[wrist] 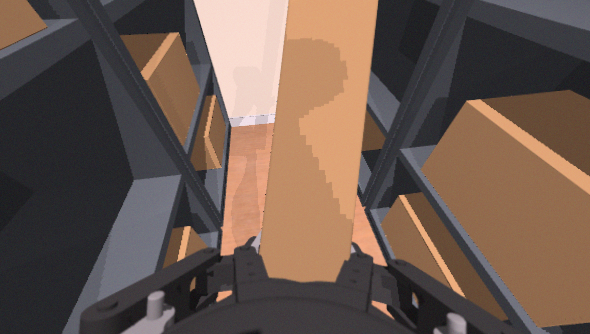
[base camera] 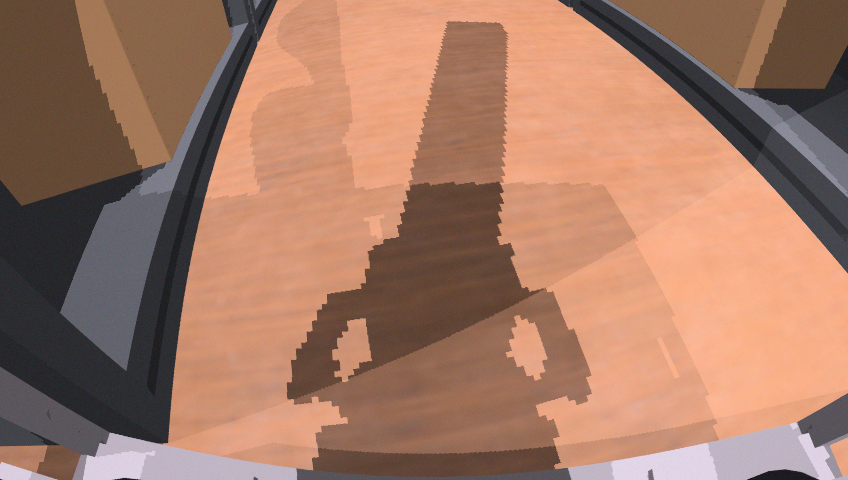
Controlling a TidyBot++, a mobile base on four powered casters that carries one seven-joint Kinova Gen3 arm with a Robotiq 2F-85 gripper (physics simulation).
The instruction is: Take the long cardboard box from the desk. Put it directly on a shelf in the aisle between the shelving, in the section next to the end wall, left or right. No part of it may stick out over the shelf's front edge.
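Places are measured from the arm's base along level axes (x ahead, y left, z up), in centimetres.
Pixels of known places: gripper, fingertip midpoint: (wrist: 302, 245).
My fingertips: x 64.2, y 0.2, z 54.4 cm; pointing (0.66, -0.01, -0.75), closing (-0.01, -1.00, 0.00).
Behind a point stands the place of what it marks.
The long cardboard box (wrist: 320, 150) {x 66.3, y -0.6, z 62.6 cm} is held by its near end in my gripper (wrist: 302, 245) {x 64.2, y 0.2, z 54.4 cm}, which is shut on it. The box points forward along the aisle and runs out of the top of the wrist view, so its far end is hidden. Shelving stands on both sides: the left unit has a bare shelf board (wrist: 142, 220) {x 85.5, y 47.5, z 13.7 cm}, and the right unit has a shelf (wrist: 470, 250) {x 81.2, y -44.3, z 13.3 cm} bearing boxes. The pale end wall (wrist: 245, 60) {x 204.6, y 41.9, z 12.3 cm} shows ahead, left of the held box. The box and gripper do not show in the base camera view, but their shadow lies on the floor.
Cardboard boxes stand on the left shelves (wrist: 175, 90) (base camera: 89, 89) and on the right shelves (wrist: 510, 200) (base camera: 714, 35). Dark upright posts rise at the left (wrist: 135, 95) {x 105.4, y 43.7, z 42.7 cm} and right (wrist: 425, 90) {x 120.8, y -36.3, z 37.1 cm}. The wooden aisle floor (base camera: 595, 118) {x 66.0, y -23.2, z -39.6 cm} (wrist: 245, 200) {x 127.2, y 35.6, z -39.7 cm} runs between the low shelf edges.
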